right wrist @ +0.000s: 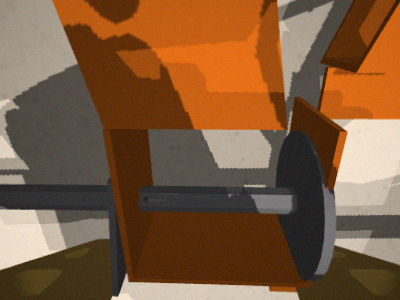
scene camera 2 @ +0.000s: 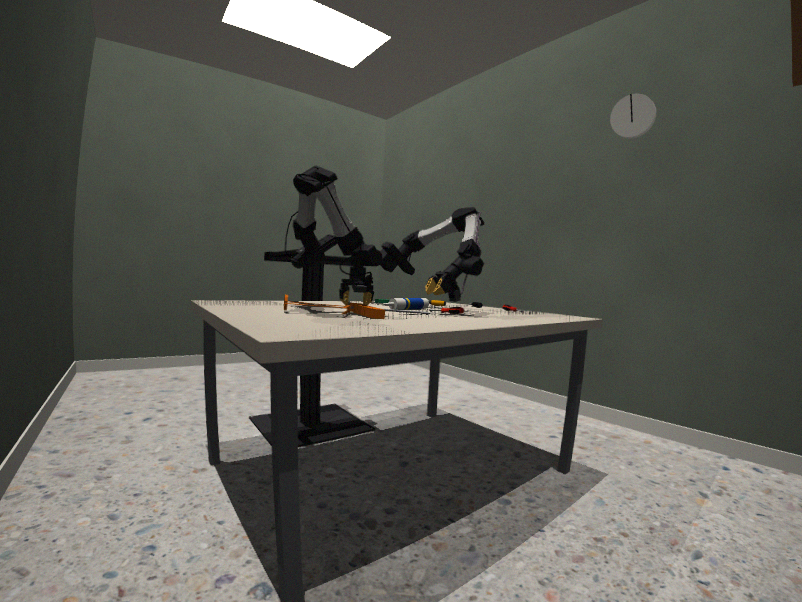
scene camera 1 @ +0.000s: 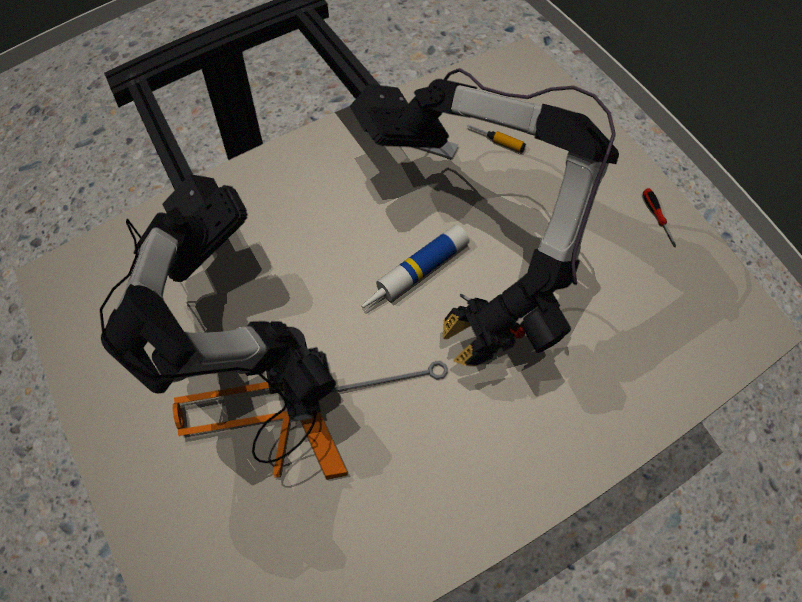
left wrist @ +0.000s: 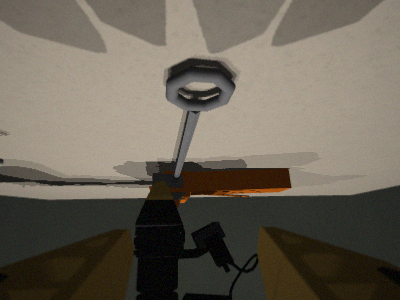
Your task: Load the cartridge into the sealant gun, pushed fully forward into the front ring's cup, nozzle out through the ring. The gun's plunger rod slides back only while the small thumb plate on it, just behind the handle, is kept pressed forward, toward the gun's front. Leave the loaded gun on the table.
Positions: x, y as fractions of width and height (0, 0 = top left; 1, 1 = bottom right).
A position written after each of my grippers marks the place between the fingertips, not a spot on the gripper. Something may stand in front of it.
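Left gripper of mine (scene camera 1: 0.56, 0.58), visible also in the left wrist view (left wrist: 0.49, 0.80). My right gripper (right wrist: 0.51, 0.83) appears in the left wrist view (left wrist: 0.40, 0.61) as well. A cartridge (scene camera 1: 0.52, 0.45) is present; in the right wrist view it is out of frame. Also present: an orange sealant gun (right wrist: 0.53, 0.24).
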